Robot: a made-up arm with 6 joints.
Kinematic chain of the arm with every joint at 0, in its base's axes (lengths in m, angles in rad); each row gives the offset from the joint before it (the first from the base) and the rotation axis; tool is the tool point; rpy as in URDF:
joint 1: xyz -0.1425 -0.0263 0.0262 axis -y
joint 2: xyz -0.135 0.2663 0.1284 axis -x
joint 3: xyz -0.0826 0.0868 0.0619 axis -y
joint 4: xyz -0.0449 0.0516 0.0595 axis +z
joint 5: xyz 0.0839 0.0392 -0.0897 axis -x
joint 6: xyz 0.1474 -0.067 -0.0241 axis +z
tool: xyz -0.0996 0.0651 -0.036 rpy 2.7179 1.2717 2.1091
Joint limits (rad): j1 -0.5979..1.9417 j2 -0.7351..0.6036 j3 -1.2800..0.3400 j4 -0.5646..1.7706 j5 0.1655..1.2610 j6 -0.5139..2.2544
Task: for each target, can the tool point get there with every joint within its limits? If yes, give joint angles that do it. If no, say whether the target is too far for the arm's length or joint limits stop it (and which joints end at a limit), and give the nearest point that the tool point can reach.
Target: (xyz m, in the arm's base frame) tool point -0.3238 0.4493 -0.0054
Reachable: yes | joints 0.7216 0.1414 0.0747 1.0640 0.2502 0.6806
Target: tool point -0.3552 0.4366 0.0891
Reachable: yes | joints -0.0179 0.1267 -0.5976 0.4503 0.2479 0.1063
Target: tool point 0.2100 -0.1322 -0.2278
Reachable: no: joint limits stop it (at a limit: joint 1, joint 2, joint 3, joint 5, joint 6) | nearest point -0.0457 0.1663 -0.1627 | short by 0.398 m
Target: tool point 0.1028 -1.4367 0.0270
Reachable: no: too far | nearest point -0.1307 0.0496 0.3088 | short by 1.531 m
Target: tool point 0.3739 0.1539 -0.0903
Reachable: no: joint limits stop it (at a limit: joint 1, joint 2, joint 3, joint 5, joint 6) | nearest point 0.0552 0.2958 -0.1178 | short by 0.350 m
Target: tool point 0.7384 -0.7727 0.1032
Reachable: no: too far | nearest point -0.0257 0.1045 0.3132 | short by 1.182 m
